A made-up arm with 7 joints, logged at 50 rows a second.
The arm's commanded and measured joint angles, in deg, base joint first. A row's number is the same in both.
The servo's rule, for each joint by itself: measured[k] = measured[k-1] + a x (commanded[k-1-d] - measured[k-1]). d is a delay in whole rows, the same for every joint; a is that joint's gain. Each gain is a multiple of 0.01, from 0.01 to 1. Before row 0 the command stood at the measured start. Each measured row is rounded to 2 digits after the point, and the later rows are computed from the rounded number. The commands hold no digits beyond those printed.
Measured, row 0: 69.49, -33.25, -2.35, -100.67, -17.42, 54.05, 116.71
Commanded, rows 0 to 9: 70.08, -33.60, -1.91, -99.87, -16.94, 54.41, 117.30; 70.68, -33.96, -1.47, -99.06, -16.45, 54.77, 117.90; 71.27, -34.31, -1.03, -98.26, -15.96, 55.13, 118.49; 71.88, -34.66, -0.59, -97.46, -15.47, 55.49, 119.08; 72.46, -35.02, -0.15, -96.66, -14.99, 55.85, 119.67; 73.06, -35.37, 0.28, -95.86, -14.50, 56.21, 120.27; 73.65, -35.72, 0.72, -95.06, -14.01, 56.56, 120.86; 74.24, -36.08, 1.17, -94.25, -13.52, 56.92, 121.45; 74.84, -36.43, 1.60, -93.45, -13.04, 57.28, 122.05; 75.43, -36.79, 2.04, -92.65, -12.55, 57.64, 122.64
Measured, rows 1 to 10: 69.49, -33.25, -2.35, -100.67, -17.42, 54.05, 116.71; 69.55, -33.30, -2.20, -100.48, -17.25, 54.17, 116.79; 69.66, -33.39, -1.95, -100.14, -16.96, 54.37, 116.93; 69.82, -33.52, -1.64, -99.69, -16.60, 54.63, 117.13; 70.03, -33.68, -1.28, -99.15, -16.19, 54.92, 117.38; 70.27, -33.87, -0.90, -98.55, -15.76, 55.24, 117.68; 70.55, -34.08, -0.50, -97.90, -15.31, 55.57, 118.02; 70.86, -34.31, -0.09, -97.22, -14.84, 55.91, 118.39; 71.20, -34.56, 0.34, -96.51, -14.36, 56.25, 118.79; 71.56, -34.82, 0.77, -95.78, -13.88, 56.60, 119.21
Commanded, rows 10 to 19: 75.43, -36.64, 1.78, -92.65, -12.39, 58.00, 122.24; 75.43, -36.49, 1.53, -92.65, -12.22, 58.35, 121.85; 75.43, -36.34, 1.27, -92.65, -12.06, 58.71, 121.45; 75.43, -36.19, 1.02, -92.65, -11.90, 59.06, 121.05; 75.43, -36.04, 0.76, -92.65, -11.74, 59.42, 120.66; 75.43, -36.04, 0.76, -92.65, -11.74, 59.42, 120.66; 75.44, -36.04, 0.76, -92.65, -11.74, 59.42, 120.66; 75.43, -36.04, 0.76, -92.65, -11.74, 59.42, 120.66; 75.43, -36.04, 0.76, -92.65, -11.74, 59.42, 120.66; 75.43, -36.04, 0.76, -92.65, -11.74, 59.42, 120.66
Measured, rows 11 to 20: 71.95, -35.10, 1.20, -95.03, -13.40, 56.95, 119.66; 72.30, -35.32, 1.40, -94.46, -13.04, 57.31, 120.00; 72.61, -35.48, 1.44, -94.03, -12.74, 57.66, 120.24; 72.89, -35.60, 1.38, -93.70, -12.50, 58.02, 120.40; 73.14, -35.68, 1.26, -93.45, -12.28, 58.37, 120.48; 73.37, -35.73, 1.09, -93.26, -12.09, 58.73, 120.50; 73.58, -35.77, 0.98, -93.11, -11.96, 58.96, 120.52; 73.77, -35.81, 0.91, -93.00, -11.88, 59.12, 120.54; 73.94, -35.84, 0.86, -92.92, -11.83, 59.22, 120.56; 74.09, -35.87, 0.83, -92.86, -11.80, 59.29, 120.57
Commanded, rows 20 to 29: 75.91, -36.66, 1.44, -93.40, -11.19, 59.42, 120.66; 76.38, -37.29, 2.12, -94.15, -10.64, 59.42, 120.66; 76.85, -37.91, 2.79, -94.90, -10.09, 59.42, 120.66; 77.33, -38.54, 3.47, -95.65, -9.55, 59.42, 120.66; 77.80, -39.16, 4.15, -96.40, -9.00, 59.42, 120.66; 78.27, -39.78, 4.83, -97.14, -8.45, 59.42, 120.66; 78.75, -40.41, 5.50, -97.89, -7.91, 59.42, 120.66; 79.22, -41.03, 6.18, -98.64, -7.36, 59.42, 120.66; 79.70, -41.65, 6.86, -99.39, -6.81, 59.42, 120.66; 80.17, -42.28, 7.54, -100.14, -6.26, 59.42, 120.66
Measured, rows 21 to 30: 74.22, -35.89, 0.81, -92.81, -11.78, 59.33, 120.58; 74.39, -36.00, 1.02, -92.95, -11.57, 59.36, 120.59; 74.59, -36.18, 1.39, -93.24, -11.24, 59.38, 120.60; 74.82, -36.42, 1.87, -93.64, -10.83, 59.39, 120.61; 75.07, -36.72, 2.41, -94.12, -10.37, 59.40, 120.62; 75.34, -37.06, 3.00, -94.67, -9.88, 59.41, 120.63; 75.63, -37.44, 3.62, -95.26, -9.37, 59.41, 120.63; 75.94, -37.86, 4.26, -95.89, -8.84, 59.41, 120.63; 76.27, -38.30, 4.91, -96.55, -8.31, 59.41, 120.63; 76.61, -38.77, 5.57, -97.23, -7.77, 59.41, 120.63
